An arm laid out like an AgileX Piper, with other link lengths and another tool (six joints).
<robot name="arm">
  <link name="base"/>
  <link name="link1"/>
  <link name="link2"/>
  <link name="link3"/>
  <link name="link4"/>
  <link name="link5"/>
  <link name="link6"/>
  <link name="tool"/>
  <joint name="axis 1" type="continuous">
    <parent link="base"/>
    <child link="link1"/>
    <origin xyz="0 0 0.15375" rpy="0 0 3.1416"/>
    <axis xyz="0 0 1"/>
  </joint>
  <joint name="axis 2" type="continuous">
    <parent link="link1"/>
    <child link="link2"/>
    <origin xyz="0 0 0" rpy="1.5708 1.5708 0"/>
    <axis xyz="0 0 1"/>
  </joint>
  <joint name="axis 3" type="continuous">
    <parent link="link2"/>
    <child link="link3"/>
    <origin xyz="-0.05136 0.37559 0" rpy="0 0 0"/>
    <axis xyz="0 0 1"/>
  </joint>
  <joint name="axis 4" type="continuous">
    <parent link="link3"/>
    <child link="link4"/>
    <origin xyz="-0.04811 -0.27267 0" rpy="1.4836 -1.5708 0"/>
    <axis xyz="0 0 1"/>
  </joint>
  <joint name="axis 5" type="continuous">
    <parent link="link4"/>
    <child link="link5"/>
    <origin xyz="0 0 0" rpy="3.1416 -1.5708 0"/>
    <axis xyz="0 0 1"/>
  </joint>
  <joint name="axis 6" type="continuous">
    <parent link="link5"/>
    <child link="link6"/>
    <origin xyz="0.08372 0 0" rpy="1.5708 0 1.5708"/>
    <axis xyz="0 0 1"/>
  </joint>
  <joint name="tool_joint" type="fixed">
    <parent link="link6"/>
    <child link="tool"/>
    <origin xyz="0.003 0.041 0.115" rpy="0.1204 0 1.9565"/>
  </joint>
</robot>
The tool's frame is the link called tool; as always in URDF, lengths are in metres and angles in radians. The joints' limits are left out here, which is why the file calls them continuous.
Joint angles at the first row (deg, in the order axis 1, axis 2, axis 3, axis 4, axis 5, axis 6):
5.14 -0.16 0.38 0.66 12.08 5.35
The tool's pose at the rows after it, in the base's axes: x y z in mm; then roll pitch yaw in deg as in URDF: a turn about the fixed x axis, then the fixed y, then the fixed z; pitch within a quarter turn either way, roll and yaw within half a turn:
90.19, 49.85, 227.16, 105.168, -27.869, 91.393
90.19, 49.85, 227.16, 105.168, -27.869, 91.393
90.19, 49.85, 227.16, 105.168, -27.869, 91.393
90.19, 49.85, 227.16, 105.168, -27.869, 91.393
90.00, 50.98, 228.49, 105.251, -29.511, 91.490
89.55, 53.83, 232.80, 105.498, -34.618, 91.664
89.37, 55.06, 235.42, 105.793, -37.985, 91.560
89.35, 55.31, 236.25, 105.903, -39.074, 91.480
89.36, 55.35, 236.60, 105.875, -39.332, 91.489
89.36, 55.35, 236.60, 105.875, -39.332, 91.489
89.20, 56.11, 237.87, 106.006, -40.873, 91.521
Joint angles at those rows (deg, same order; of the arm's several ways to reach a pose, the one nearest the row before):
5.14 -0.16 0.38 0.66 12.08 5.35
5.14 -0.16 0.38 0.66 12.08 5.35
5.14 -0.16 0.38 0.66 12.08 5.35
5.14 -0.16 0.38 0.66 12.08 5.35
5.14 -0.16 0.38 2.32 12.05 5.34
5.14 -0.16 0.38 6.92 11.93 5.88
5.14 -0.16 0.38 9.26 11.93 6.92
5.14 -0.16 0.38 9.86 11.93 7.43
5.14 -0.16 0.38 10.01 11.89 7.53
5.14 -0.16 0.38 10.01 11.89 7.53
5.14 -0.16 0.38 11.49 11.89 7.60

